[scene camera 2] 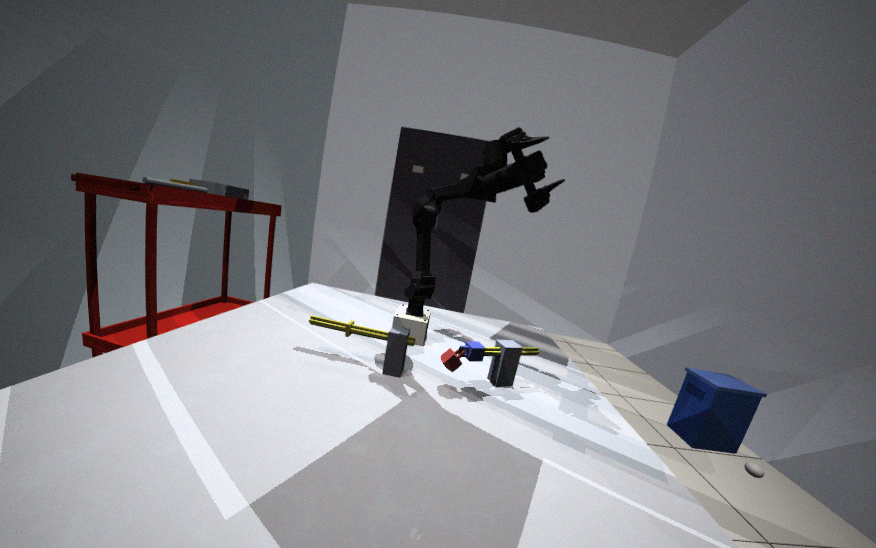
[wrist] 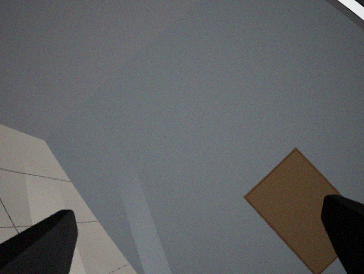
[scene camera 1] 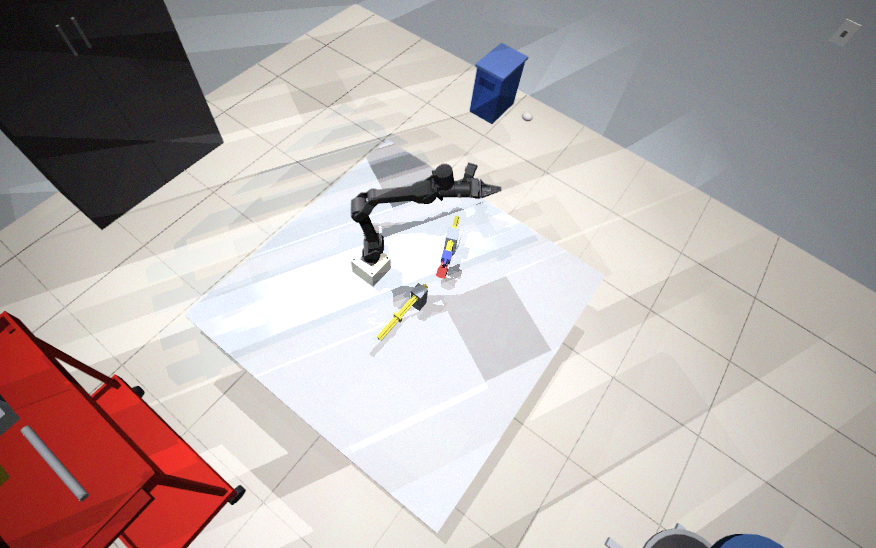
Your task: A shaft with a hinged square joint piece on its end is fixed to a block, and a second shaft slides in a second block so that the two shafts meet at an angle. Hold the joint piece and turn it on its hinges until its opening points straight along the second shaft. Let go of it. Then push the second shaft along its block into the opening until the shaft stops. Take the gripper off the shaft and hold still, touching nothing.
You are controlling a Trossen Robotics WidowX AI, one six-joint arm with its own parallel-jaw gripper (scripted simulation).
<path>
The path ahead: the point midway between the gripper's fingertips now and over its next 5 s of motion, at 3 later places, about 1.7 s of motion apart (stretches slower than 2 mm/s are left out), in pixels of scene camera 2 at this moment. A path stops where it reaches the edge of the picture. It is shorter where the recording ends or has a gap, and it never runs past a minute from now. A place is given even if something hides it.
My gripper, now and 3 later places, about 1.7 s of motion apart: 556,159; 470,318; 436,332; 435,337
</path>
